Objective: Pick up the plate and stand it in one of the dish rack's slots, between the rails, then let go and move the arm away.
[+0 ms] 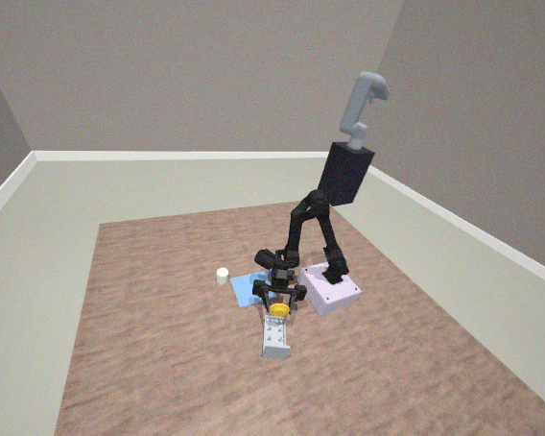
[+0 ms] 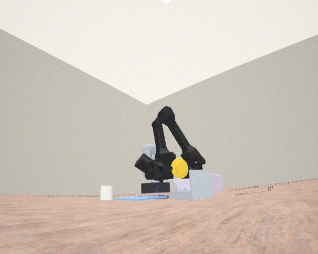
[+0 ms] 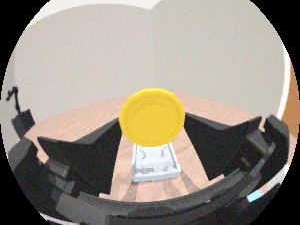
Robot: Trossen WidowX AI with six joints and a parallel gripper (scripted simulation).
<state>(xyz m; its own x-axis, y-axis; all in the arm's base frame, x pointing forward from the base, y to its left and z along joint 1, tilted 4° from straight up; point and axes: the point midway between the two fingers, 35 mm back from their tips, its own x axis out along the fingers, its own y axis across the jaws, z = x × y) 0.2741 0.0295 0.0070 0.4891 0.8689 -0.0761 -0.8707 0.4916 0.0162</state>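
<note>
The grey dish rack lies 70 mm below my gripper tip, 30 mm to the left of it and 20 mm ahead of it. From my gripper tip the other things lie so: white cup 250 mm to the right, 100 mm ahead, 70 mm below; then yellow plate 10 mm to the right.
</note>
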